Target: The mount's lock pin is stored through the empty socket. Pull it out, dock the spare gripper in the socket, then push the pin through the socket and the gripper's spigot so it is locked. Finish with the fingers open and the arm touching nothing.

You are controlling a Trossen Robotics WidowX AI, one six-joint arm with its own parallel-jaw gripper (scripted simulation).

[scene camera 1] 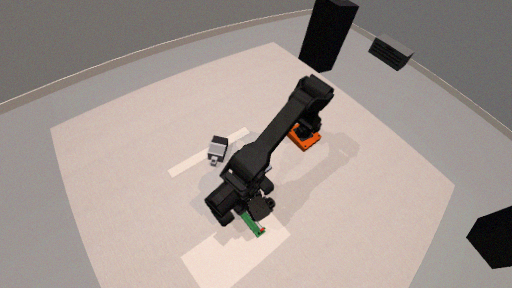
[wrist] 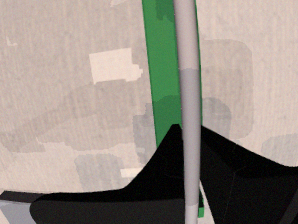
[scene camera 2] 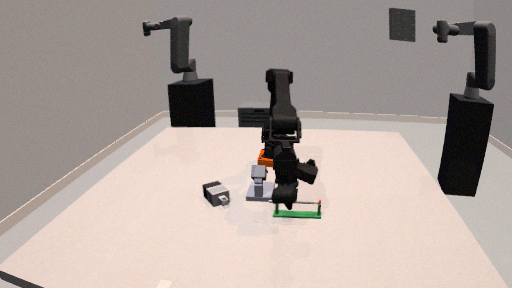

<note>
In view: the gripper (scene camera 1: 243,210) and a socket (scene camera 2: 260,191).
The gripper is seen too in the wrist view (wrist: 183,130) and in scene camera 2 (scene camera 2: 290,208).
</note>
